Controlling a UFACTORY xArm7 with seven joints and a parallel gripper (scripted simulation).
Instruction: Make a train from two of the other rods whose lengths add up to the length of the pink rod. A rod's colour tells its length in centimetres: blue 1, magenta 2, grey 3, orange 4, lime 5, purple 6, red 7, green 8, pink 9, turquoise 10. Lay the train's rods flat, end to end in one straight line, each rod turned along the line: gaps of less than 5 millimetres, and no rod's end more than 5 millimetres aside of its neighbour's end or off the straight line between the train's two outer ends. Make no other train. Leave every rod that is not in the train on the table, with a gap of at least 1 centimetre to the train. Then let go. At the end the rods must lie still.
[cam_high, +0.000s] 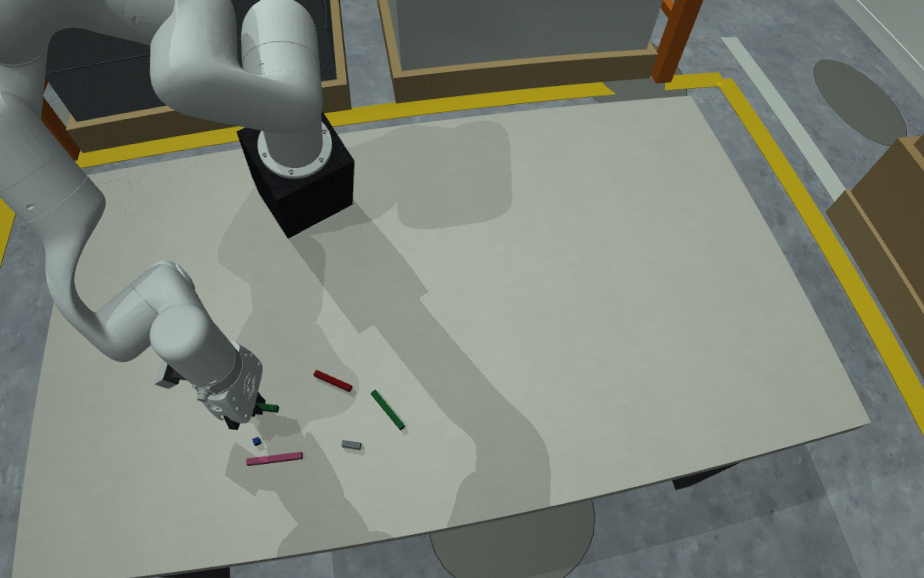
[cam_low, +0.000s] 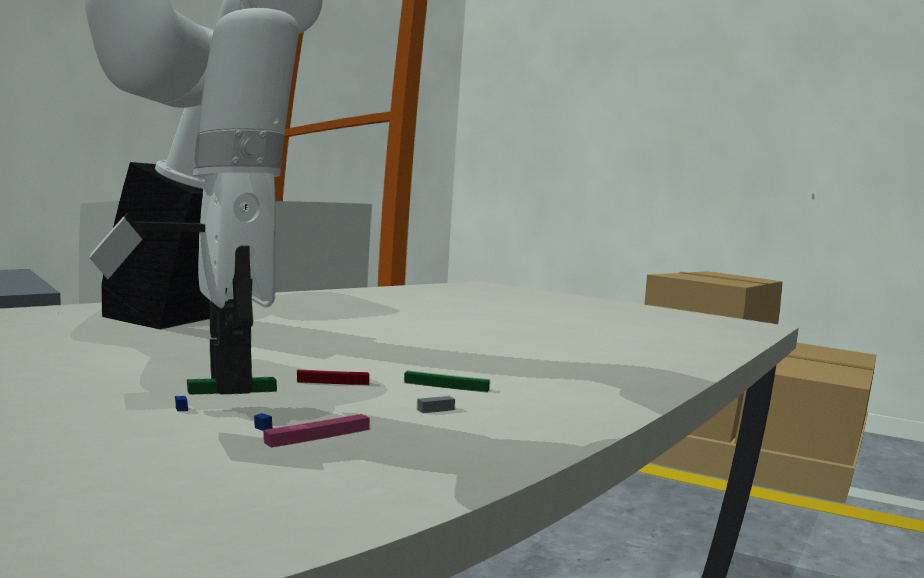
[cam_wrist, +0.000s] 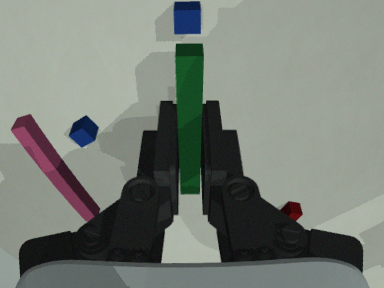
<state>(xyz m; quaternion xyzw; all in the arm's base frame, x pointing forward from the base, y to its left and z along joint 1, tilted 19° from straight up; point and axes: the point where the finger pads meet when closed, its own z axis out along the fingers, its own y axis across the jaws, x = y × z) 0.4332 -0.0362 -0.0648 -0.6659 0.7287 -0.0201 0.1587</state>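
Now: hand 80 mm short of the pink rod, 40 mm to the right of it and 30 mm above it. Also, from my hand: grey rod 170 mm to the left, 50 mm ahead, 30 mm below; then red rod 120 mm to the left, 50 mm behind, 30 mm below.
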